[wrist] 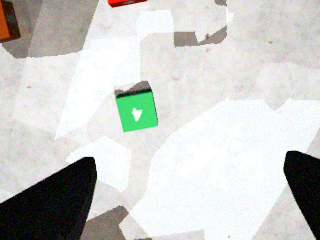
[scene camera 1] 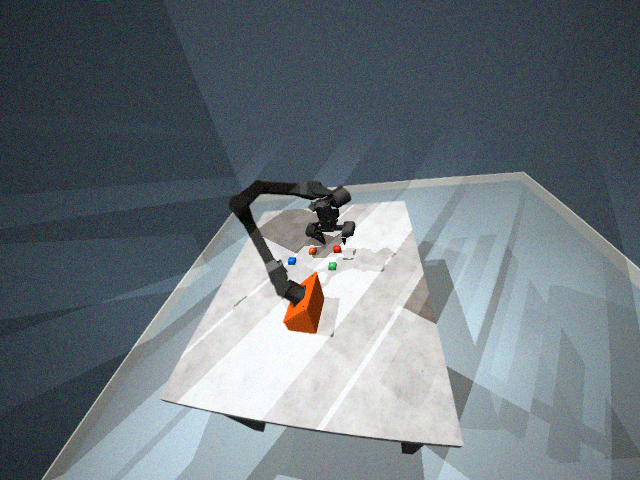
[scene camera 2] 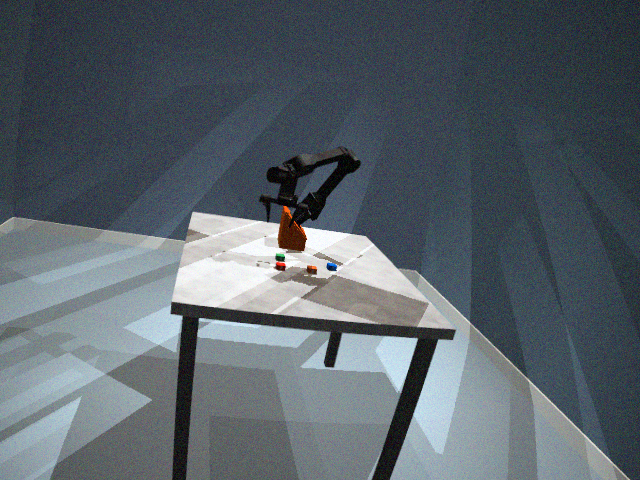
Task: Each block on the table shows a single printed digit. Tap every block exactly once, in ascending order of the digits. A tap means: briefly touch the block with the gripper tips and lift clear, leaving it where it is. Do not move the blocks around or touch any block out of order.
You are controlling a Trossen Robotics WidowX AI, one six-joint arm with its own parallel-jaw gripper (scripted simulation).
Labels:
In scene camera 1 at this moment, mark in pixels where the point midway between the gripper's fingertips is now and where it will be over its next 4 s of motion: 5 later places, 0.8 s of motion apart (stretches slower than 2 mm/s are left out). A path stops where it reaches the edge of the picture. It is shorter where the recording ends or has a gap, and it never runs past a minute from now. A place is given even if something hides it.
My gripper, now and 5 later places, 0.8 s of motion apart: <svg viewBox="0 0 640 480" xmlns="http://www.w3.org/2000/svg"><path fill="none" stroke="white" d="M334 244L331 246L288 243L288 240L306 234L330 231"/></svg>

